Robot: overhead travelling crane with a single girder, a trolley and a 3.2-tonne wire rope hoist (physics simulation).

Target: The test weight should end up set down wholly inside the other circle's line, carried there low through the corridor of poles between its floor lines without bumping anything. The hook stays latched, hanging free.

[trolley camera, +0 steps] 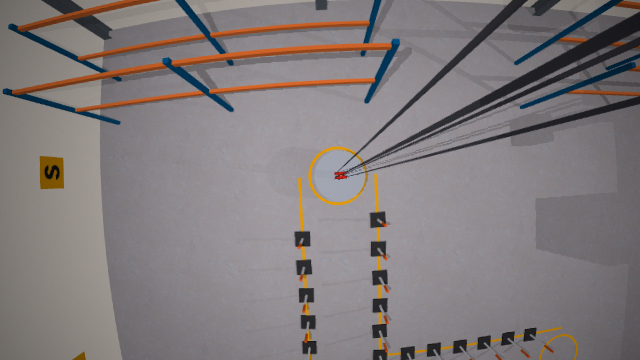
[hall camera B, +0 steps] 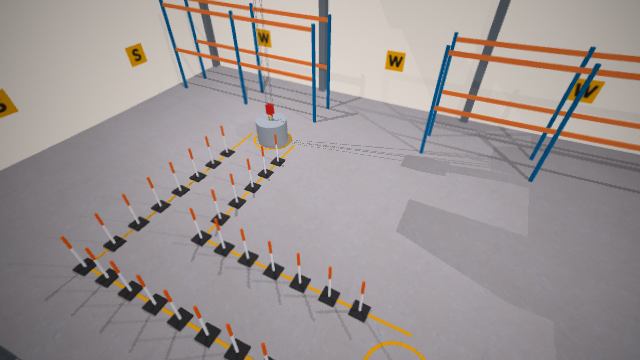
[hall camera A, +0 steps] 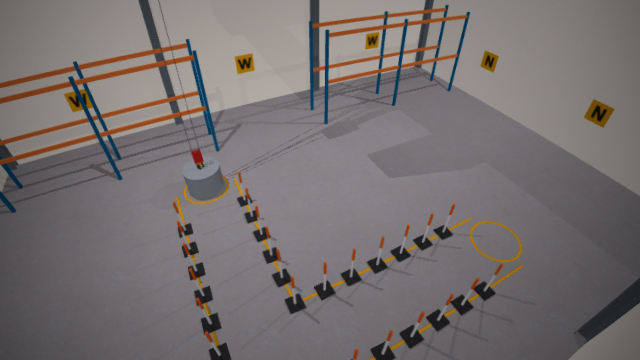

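Observation:
The test weight [hall camera A: 204, 184] [hall camera B: 271, 133] [trolley camera: 325, 187], a grey cylinder, is upright within the near-rack yellow circle [hall camera A: 202, 202] [hall camera B: 272, 148] [trolley camera: 338, 204]. Its base is at or very close to the floor; contact cannot be told. My hook [hall camera A: 200, 165] [hall camera B: 270, 117] [trolley camera: 340, 175], under a small red block, is shut on the weight at its top centre. In the trolley view the block hides the hook. The other yellow circle [hall camera A: 470, 235] [hall camera B: 393, 343] [trolley camera: 564, 335] lies at the corridor's far end, partly cut off in hall camera B and the trolley view.
Orange-tipped poles on black bases [hall camera A: 295, 303] [hall camera B: 201, 237] [trolley camera: 378, 220] stand along yellow lines, forming an L-shaped corridor that starts beside the weight. Blue and orange racks [hall camera A: 216, 142] [hall camera B: 314, 75] [trolley camera: 382, 70] stand behind the weight, near the W wall.

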